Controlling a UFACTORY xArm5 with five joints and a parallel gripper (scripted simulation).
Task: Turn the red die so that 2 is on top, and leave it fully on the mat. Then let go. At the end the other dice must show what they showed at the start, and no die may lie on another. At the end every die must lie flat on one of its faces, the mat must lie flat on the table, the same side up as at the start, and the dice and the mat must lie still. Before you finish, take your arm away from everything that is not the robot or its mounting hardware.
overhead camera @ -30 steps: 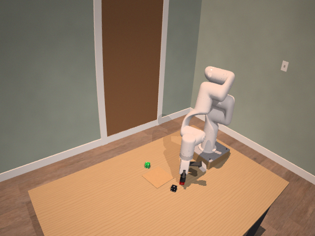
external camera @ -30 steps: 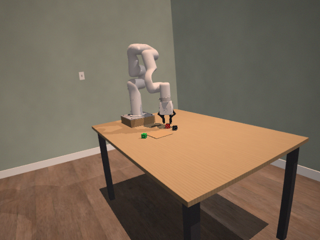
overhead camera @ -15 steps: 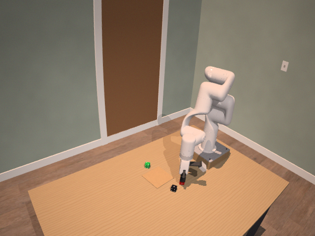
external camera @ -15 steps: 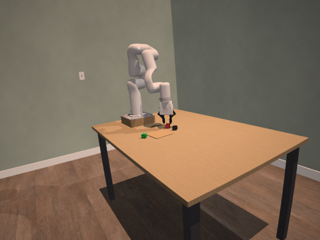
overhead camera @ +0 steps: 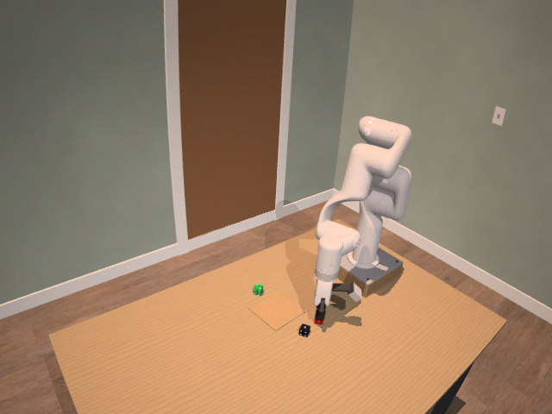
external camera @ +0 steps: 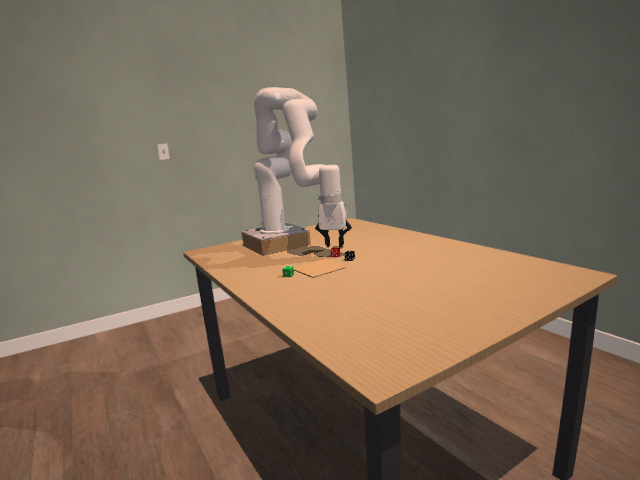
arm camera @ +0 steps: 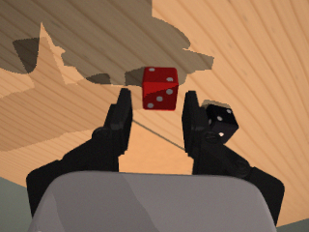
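The red die lies 40 mm below my hand. Round my hand: tan mat: 140 mm to the right, 60 mm ahead, 50 mm below; then black die: 80 mm ahead, 40 mm below; then green die: 250 mm to the right, 40 mm below, 40 mm ahead.
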